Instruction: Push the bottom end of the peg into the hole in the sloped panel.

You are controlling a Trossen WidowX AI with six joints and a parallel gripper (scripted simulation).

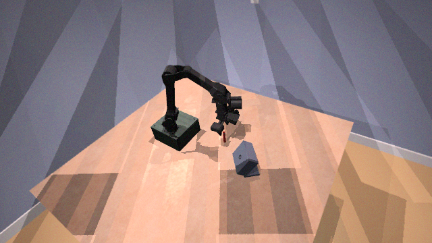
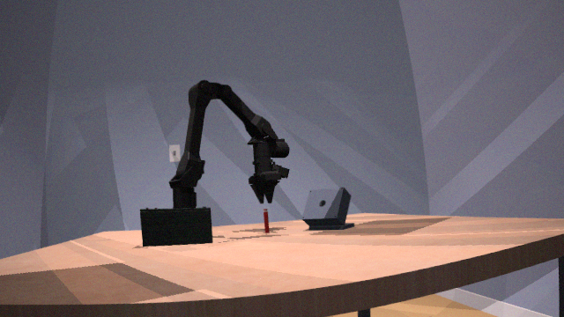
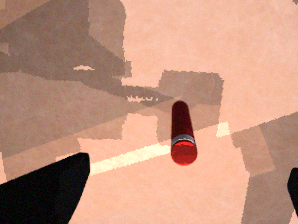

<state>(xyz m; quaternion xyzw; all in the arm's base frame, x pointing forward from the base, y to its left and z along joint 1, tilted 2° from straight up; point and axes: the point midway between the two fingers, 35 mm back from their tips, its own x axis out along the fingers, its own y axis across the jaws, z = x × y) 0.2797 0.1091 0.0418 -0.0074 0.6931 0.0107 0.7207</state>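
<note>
Now: gripper tip 40 mm above the round red peg. Round my gripper tip: dark sloped panel: 170 mm ahead, 120 mm to the right, 30 mm below.
</note>
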